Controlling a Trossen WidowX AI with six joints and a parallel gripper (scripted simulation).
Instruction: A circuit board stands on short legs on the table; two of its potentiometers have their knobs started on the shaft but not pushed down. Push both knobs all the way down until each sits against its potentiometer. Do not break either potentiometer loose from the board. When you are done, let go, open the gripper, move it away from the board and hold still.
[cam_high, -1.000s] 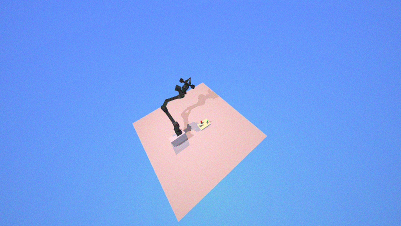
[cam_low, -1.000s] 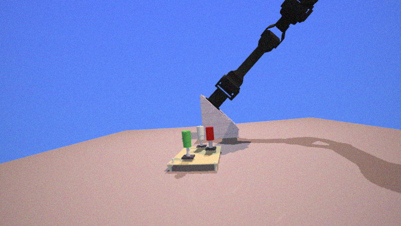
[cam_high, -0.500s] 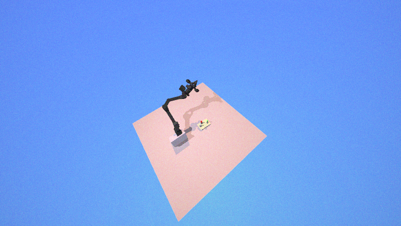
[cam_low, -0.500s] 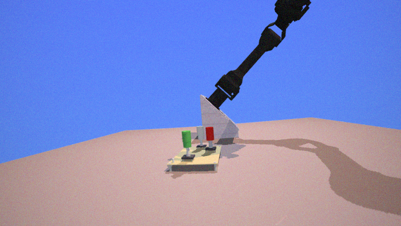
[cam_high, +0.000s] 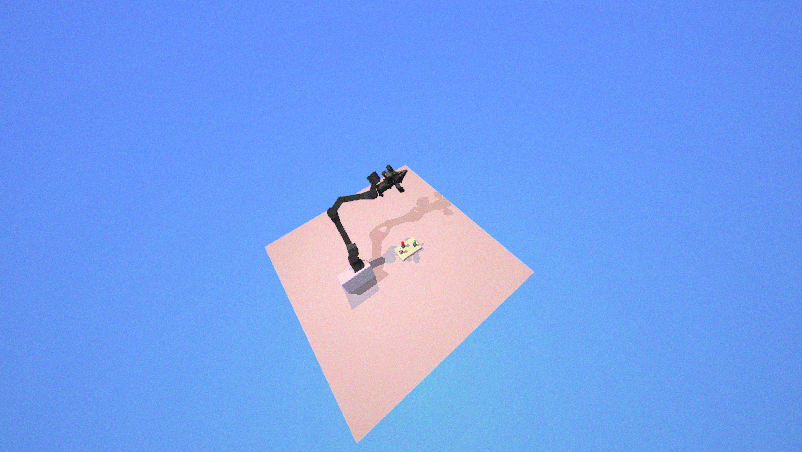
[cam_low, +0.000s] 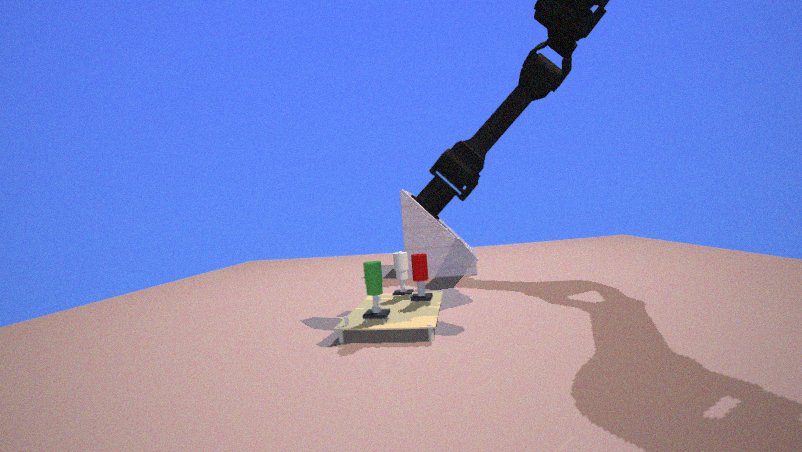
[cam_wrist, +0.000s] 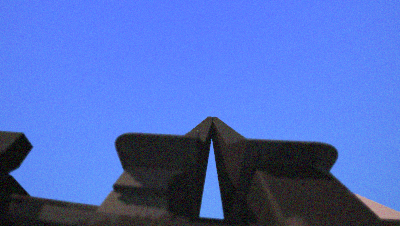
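Right now my gripper tip is 410 mm above the white knob, 220 mm to the left of it and 210 mm past it. From my gripper tip the other things lie so: green knob: 400 mm below, 230 mm to the right, 110 mm behind.
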